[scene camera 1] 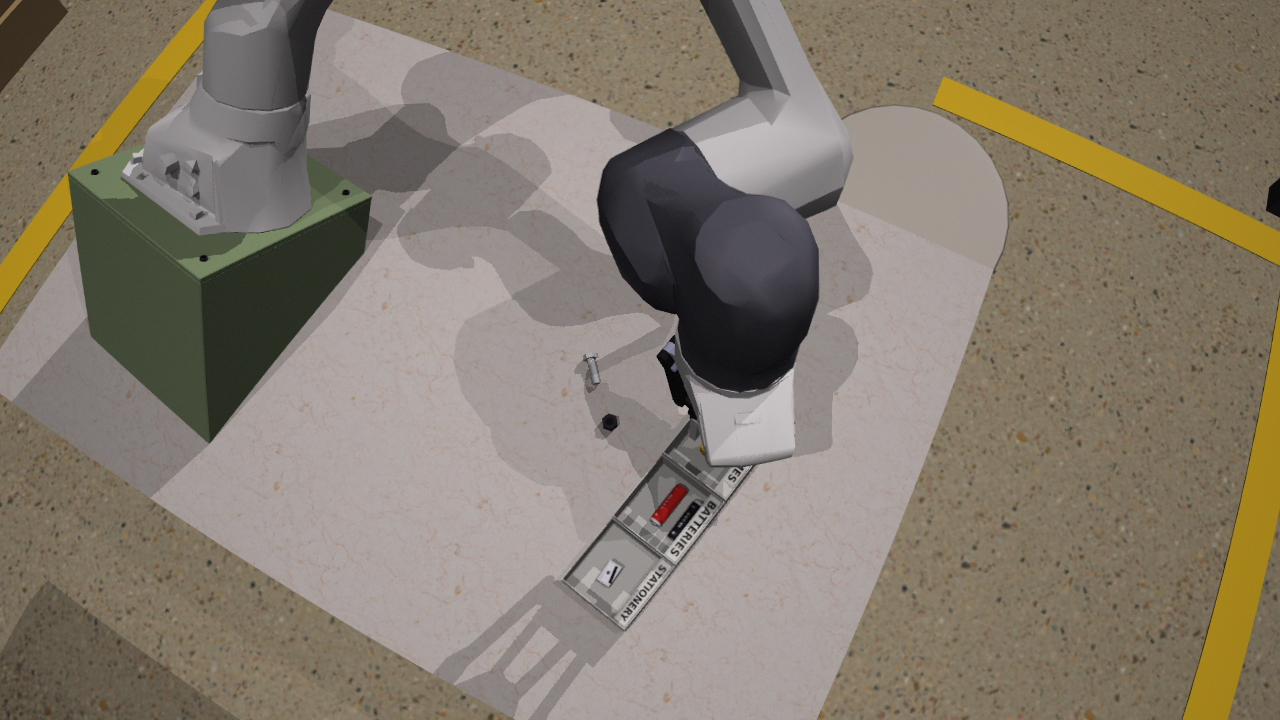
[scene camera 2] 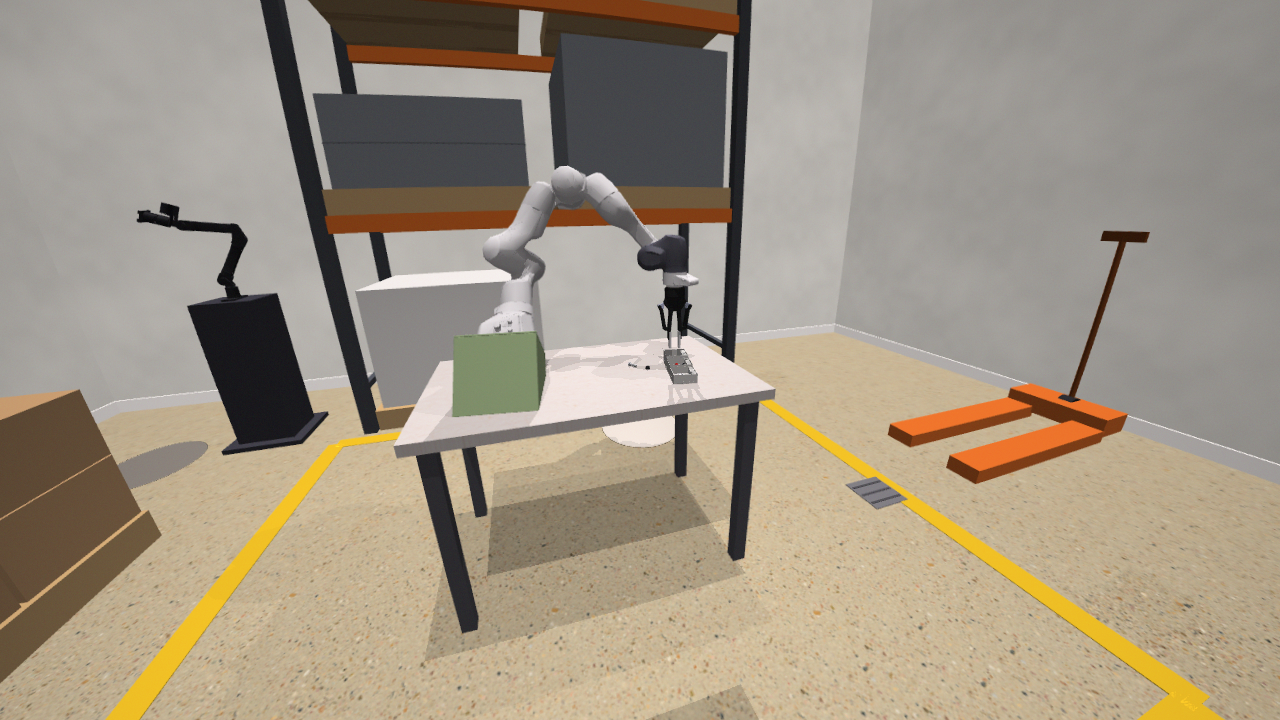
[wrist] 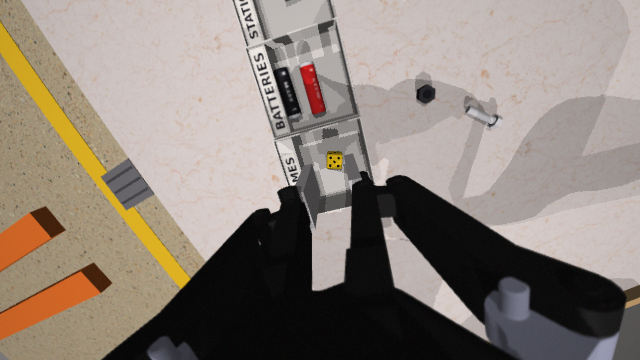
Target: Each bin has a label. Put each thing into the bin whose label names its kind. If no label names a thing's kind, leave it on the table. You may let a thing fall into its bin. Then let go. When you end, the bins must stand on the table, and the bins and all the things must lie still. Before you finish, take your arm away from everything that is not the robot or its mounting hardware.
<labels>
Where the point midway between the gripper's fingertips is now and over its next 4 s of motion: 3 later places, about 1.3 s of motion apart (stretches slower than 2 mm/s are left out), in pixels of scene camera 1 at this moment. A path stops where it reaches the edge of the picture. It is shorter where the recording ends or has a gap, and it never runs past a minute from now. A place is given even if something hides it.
My gripper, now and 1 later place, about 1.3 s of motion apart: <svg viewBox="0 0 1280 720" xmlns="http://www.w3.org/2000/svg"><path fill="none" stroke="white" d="M713 439L723 405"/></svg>
</labels>
